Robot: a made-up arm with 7 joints. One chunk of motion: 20 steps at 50 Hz.
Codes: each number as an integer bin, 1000 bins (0 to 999) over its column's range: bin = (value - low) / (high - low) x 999, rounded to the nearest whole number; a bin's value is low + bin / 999 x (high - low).
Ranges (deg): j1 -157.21..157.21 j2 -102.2..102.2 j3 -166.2..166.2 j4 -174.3..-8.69 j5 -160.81..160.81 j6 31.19..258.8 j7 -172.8..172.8
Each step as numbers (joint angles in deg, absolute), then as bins.
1 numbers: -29.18 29.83 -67.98 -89.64 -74.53 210.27 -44.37
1 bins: 407 645 295 511 268 786 371
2 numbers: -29.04 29.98 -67.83 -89.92 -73.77 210.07 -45.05
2 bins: 407 646 296 509 270 785 369
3 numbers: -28.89 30.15 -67.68 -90.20 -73.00 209.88 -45.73
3 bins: 408 647 296 507 273 784 367
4 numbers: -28.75 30.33 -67.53 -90.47 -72.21 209.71 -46.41
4 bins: 408 648 297 506 275 784 365
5 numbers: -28.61 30.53 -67.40 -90.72 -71.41 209.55 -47.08
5 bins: 409 649 297 504 278 783 363
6 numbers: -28.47 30.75 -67.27 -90.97 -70.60 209.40 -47.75
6 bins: 409 650 297 503 280 782 361
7 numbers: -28.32 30.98 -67.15 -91.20 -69.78 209.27 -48.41
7 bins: 410 651 298 501 283 782 360
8 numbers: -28.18 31.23 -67.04 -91.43 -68.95 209.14 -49.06
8 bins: 410 652 298 500 285 781 358
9 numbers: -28.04 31.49 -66.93 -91.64 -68.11 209.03 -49.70
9 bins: 410 653 298 499 288 781 356
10 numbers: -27.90 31.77 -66.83 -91.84 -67.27 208.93 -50.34
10 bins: 411 655 299 497 291 780 354
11 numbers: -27.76 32.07 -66.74 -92.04 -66.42 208.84 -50.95
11 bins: 411 656 299 496 293 780 352
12 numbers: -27.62 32.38 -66.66 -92.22 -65.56 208.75 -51.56
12 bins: 412 658 299 495 296 779 350
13 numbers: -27.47 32.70 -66.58 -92.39 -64.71 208.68 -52.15
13 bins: 412 659 299 494 299 779 349
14 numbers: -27.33 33.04 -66.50 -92.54 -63.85 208.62 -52.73
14 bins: 413 661 300 493 301 779 347
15 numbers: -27.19 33.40 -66.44 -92.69 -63.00 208.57 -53.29
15 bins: 413 663 300 492 304 779 345
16 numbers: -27.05 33.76 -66.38 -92.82 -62.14 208.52 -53.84
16 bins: 414 665 300 492 306 778 344
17 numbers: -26.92 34.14 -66.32 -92.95 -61.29 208.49 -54.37
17 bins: 414 666 300 491 309 778 342
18 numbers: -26.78 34.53 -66.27 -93.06 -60.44 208.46 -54.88
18 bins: 414 668 300 490 312 778 341
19 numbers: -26.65 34.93 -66.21 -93.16 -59.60 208.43 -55.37
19 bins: 415 670 301 489 314 778 339
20 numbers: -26.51 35.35 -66.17 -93.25 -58.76 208.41 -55.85
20 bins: 415 672 301 489 317 778 338
